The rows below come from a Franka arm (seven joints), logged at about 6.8 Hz.
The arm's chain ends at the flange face. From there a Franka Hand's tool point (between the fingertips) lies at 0.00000 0.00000 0.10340 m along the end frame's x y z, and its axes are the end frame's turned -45 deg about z.
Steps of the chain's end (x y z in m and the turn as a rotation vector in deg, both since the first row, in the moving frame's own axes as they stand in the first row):
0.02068 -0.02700 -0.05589 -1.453 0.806 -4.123
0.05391 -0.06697 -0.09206 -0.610 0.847 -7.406
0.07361 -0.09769 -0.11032 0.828 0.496 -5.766
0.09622 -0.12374 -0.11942 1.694 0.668 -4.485
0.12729 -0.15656 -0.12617 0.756 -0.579 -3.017
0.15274 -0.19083 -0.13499 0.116 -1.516 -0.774
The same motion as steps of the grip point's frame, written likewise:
0.03299 -0.00156 -0.05593 -1.597 -0.457 -4.123
0.08590 -0.00740 -0.09208 -1.030 0.168 -7.406
0.12279 -0.01754 -0.11033 0.235 0.936 -5.766
0.15849 -0.02089 -0.11947 0.725 1.670 -4.485
0.20089 -0.02241 -0.12618 0.944 0.125 -3.017
0.24114 -0.02900 -0.13503 1.154 -0.990 -0.774

